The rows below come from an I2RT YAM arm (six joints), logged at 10 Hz.
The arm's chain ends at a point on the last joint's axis. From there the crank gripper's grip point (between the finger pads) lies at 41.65 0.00 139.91 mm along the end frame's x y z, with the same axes.
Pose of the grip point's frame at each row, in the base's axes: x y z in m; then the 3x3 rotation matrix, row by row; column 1 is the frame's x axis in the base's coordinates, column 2 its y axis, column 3 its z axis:
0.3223 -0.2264 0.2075; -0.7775 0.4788 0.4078; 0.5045 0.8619 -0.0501; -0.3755 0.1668 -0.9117
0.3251 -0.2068 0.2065; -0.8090 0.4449 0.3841; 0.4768 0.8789 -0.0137; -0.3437 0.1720 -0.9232
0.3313 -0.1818 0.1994; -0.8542 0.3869 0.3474; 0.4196 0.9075 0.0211; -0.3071 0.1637 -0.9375
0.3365 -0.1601 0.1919; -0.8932 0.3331 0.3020; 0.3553 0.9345 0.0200; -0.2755 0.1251 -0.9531
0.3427 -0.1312 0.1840; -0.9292 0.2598 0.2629; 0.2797 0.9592 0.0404; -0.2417 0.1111 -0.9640
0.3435 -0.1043 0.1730; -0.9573 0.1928 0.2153; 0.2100 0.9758 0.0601; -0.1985 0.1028 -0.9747
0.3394 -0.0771 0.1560; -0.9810 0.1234 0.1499; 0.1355 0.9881 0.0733; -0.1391 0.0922 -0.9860
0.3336 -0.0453 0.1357; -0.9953 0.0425 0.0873; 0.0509 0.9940 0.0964; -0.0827 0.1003 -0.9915
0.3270 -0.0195 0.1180; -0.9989 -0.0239 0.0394; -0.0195 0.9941 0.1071; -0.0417 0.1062 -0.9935
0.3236 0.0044 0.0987; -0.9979 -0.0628 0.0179; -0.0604 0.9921 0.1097; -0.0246 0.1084 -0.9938
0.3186 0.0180 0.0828; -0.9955 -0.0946 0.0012; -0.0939 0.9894 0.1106; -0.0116 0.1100 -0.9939
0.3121 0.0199 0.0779; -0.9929 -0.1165 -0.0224; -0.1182 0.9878 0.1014; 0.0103 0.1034 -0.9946
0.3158 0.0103 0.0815; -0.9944 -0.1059 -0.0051; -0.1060 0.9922 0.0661; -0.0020 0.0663 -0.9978
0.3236 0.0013 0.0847; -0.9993 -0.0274 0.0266; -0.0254 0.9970 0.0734; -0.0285 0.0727 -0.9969
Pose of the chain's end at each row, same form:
0.2976 -0.2404 0.3507; -0.7775 0.4788 0.4078; 0.5045 0.8619 -0.0501; -0.3755 0.1668 -0.9117
0.3051 -0.2247 0.3500; -0.8090 0.4449 0.3841; 0.4768 0.8789 -0.0137; -0.3437 0.1720 -0.9232
0.3183 -0.2022 0.3434; -0.8542 0.3869 0.3474; 0.4196 0.9075 0.0211; -0.3071 0.1637 -0.9375
0.3314 -0.1777 0.3367; -0.8932 0.3331 0.3020; 0.3553 0.9345 0.0200; -0.2755 0.1251 -0.9531
0.3446 -0.1485 0.3289; -0.9292 0.2598 0.2629; 0.2797 0.9592 0.0404; -0.2417 0.1111 -0.9640
0.3532 -0.1215 0.3176; -0.9573 0.1928 0.2153; 0.2100 0.9758 0.0601; -0.1985 0.1028 -0.9747
0.3593 -0.0930 0.2997; -0.9810 0.1234 0.1499; 0.1355 0.9881 0.0733; -0.1391 0.0922 -0.9860
0.3628 -0.0609 0.2779; -0.9953 0.0425 0.0873; 0.0509 0.9940 0.0964; -0.0827 0.1003 -0.9915
0.3631 -0.0337 0.2587; -0.9989 -0.0239 0.0394; -0.0195 0.9941 0.1071; -0.0417 0.1062 -0.9935
0.3627 -0.0084 0.2388; -0.9979 -0.0628 0.0179; -0.0604 0.9921 0.1097; -0.0246 0.1084 -0.9938
0.3599 0.0064 0.2223; -0.9955 -0.0946 0.0012; -0.0939 0.9894 0.1106; -0.0116 0.1100 -0.9939
0.3566 0.0106 0.2166; -0.9929 -0.1165 -0.0224; -0.1182 0.9878 0.1014; 0.0103 0.1034 -0.9946
0.3579 0.0055 0.2212; -0.9944 -0.1059 -0.0051; -0.1060 0.9922 0.0661; -0.0020 0.0663 -0.9978
0.3615 -0.0079 0.2254; -0.9993 -0.0274 0.0266; -0.0254 0.9970 0.0734; -0.0285 0.0727 -0.9969

